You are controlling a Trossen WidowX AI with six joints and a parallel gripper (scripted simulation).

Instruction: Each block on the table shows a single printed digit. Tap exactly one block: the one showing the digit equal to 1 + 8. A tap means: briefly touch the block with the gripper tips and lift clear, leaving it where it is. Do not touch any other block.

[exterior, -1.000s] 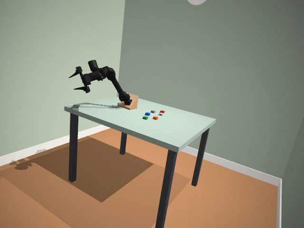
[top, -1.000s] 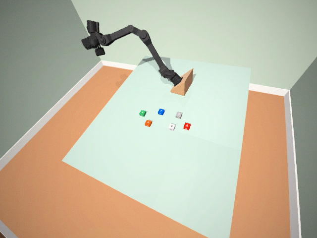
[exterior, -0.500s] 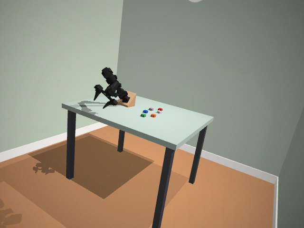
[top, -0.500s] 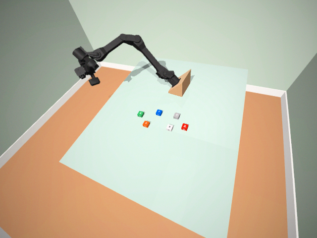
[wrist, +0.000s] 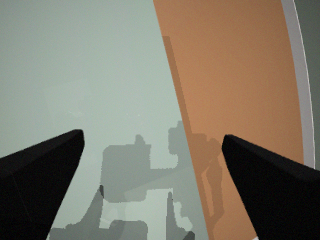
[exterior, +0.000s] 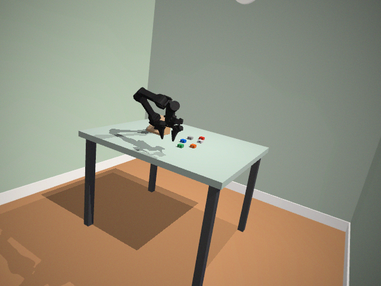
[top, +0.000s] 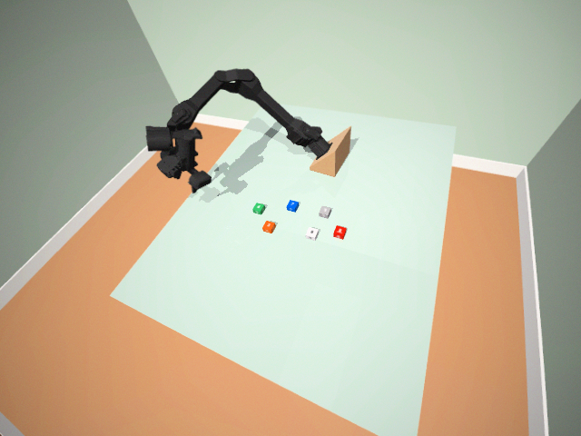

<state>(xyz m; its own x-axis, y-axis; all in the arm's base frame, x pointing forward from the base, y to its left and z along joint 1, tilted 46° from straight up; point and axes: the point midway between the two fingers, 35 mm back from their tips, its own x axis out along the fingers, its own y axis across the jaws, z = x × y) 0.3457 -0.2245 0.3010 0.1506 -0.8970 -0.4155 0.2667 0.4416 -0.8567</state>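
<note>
Now: gripper tip 540 mm to the right of the red block, 100 mm above it and 50 mm past it. Round my gripper tip: green block: 240 mm to the left, 100 mm below, 50 mm behind; orange block: 310 mm to the left, 100 mm below, 10 mm ahead; blue block: 350 mm to the left, 100 mm below, 100 mm behind.
</note>
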